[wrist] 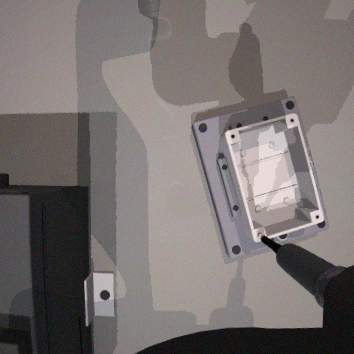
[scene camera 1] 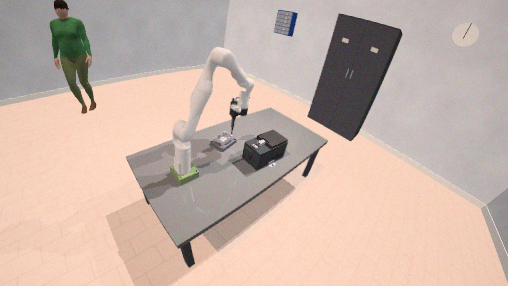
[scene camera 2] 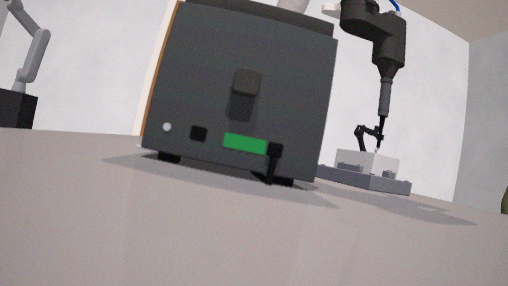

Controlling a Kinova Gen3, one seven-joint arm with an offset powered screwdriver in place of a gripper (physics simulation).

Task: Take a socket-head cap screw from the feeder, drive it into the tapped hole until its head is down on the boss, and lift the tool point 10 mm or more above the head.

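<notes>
The screwdriver tool (scene camera 1: 232, 133) (scene camera 2: 378, 146) (wrist: 262, 236) points down with its bit tip at one corner boss of the white open-topped box (scene camera 2: 355, 159) (wrist: 275, 229). A small light screw (scene camera 2: 376, 150) shows at the bit tip, just at the top of the box; the bit appears to be on its head. In the wrist view the tip covers most of the screw and the tapped hole, so its seating is hard to tell. The box sits on a grey fixture plate (scene camera 1: 230, 145) (scene camera 2: 395, 187) (wrist: 214, 174). The dark box-shaped feeder (scene camera 1: 253, 156) (scene camera 2: 200, 100) (wrist: 65, 240) stands apart from the fixture.
The arm's green base (scene camera 1: 185, 175) is bolted on the grey table (scene camera 1: 215, 210). A small white bracket (wrist: 111, 308) sits beside the feeder. A black jointed stand (scene camera 2: 361, 140) rises behind the box. A person in green (scene camera 1: 70, 37) stands beyond the table; a dark cabinet (scene camera 1: 356, 75) is by the wall.
</notes>
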